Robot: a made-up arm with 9 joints.
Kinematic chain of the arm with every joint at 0, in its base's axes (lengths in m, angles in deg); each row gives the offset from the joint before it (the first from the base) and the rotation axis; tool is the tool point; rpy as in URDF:
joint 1: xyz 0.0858 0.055 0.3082 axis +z
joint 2: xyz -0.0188 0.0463 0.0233 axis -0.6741 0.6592 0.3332
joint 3: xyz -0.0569 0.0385 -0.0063 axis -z
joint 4: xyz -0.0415 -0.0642 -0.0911 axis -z
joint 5: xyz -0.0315 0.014 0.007 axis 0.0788 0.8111 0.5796
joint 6: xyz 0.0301 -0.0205 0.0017 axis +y
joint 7: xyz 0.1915 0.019 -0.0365 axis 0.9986 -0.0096 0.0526
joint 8: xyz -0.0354 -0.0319 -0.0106 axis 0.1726 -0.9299 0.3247
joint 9: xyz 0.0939 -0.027 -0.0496 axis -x
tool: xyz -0.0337 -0.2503 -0.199 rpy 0 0 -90
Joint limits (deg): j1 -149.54..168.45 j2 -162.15..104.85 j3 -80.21..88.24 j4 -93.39..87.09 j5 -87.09..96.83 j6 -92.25..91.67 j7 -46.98..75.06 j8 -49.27..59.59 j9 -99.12..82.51
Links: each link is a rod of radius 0.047 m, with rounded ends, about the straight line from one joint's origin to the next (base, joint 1, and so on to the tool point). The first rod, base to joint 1, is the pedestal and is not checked.
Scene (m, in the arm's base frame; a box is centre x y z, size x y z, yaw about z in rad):
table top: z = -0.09
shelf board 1: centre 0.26 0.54 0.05 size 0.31 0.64 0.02 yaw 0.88
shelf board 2: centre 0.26 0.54 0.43 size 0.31 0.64 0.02 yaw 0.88
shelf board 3: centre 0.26 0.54 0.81 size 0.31 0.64 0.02 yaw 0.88
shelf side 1: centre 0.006 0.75 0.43 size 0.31 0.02 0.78 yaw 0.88
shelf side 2: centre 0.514 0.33 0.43 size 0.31 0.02 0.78 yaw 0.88
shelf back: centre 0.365 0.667 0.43 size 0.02 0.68 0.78 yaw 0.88
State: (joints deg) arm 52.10 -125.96 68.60 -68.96 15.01 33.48 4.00 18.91 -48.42
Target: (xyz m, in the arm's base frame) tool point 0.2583 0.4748 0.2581
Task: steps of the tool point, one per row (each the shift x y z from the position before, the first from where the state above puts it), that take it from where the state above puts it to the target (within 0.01 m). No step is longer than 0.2 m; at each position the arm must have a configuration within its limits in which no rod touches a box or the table.
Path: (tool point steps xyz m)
1: -0.0787 -0.0475 0.0088
2: -0.0501 -0.0642 -0.0002
3: -0.0234 -0.0723 -0.0085
4: -0.1072 0.0474 -0.0942
5: -0.0327 0.0004 -0.1247
6: 0.0533 -0.0367 -0.1065
7: 0.1142 -0.0693 -0.0470
8: 0.1273 -0.1029 0.0272
9: -0.0120 0.0716 -0.0304
10: 0.0177 0.0662 -0.0046
11: 0.0573 0.0460 0.0147
12: 0.0933 0.0053 0.0203

